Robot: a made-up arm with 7 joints.
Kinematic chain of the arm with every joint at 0, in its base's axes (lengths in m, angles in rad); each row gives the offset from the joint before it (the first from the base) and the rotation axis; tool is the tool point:
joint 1: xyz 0 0 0.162 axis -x
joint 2: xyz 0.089 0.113 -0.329 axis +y
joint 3: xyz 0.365 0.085 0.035 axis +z
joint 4: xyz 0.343 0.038 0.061 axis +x
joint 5: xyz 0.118 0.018 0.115 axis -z
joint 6: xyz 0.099 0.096 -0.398 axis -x
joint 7: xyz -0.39 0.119 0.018 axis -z
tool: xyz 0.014 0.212 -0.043
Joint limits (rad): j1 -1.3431..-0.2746 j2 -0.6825..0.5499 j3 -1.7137..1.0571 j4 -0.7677..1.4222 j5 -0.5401..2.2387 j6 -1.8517..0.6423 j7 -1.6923..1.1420
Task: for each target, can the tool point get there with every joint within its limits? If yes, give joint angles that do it. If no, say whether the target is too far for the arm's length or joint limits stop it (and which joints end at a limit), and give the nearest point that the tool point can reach.
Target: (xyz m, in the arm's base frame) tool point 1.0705 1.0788 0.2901
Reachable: yes | joints -1.0952 0.1343 -0.0136 -0.3342 1.4487 0.3506 -1.2261
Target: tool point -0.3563 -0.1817 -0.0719
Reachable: no: joint limits stop it (at a limit: joint 1, joint 2, joint 3, joint 4) | nearest point 0.0572 -0.3171 -0.0860 | short by 0.435 m
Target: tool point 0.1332 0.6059 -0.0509
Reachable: yes | joints -0.5604 0.4343 0.7122 0.1521 -0.0934 -0.1935 -1.3810
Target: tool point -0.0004 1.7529 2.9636
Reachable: no: too far | nearest point 0.3773 0.9413 1.2523 | short by 1.931 m
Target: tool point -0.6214 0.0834 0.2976
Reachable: no: joint limits stop it (at a limit: joint 2, joint 3, joint 4) | nearest point -0.1840 0.2275 0.5319 | short by 0.517 m
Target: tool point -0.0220 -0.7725 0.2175
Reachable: no: joint limits stop it (at a limit: joint 2, joint 3, joint 4) | nearest point 0.1068 -0.6906 0.2116 | short by 0.153 m
